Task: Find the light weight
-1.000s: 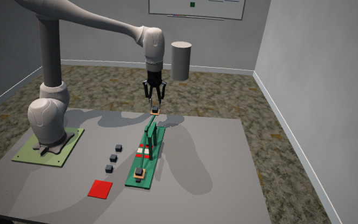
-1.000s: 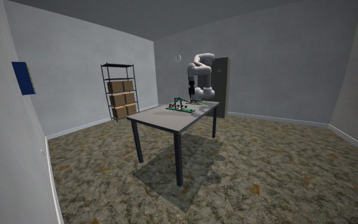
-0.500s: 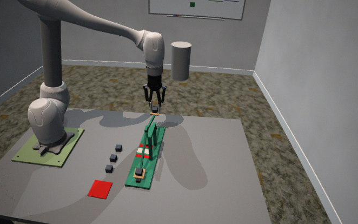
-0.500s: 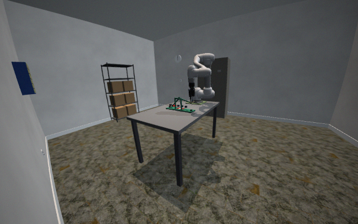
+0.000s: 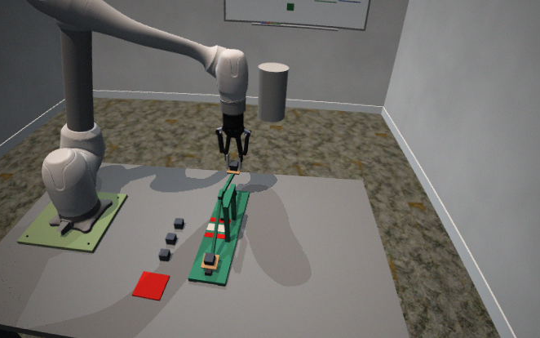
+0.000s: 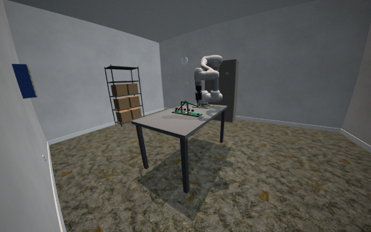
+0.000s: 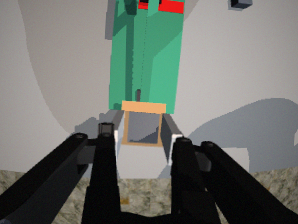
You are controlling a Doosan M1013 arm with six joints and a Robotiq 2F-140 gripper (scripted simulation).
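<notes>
The dark weight lies 2 cm below my hand. From my hand the other things lie so: green rocker balance: 1 cm ahead, 20 cm to the right, 8 cm below; then red dish: 15 cm behind, 49 cm to the right, 17 cm below.
</notes>
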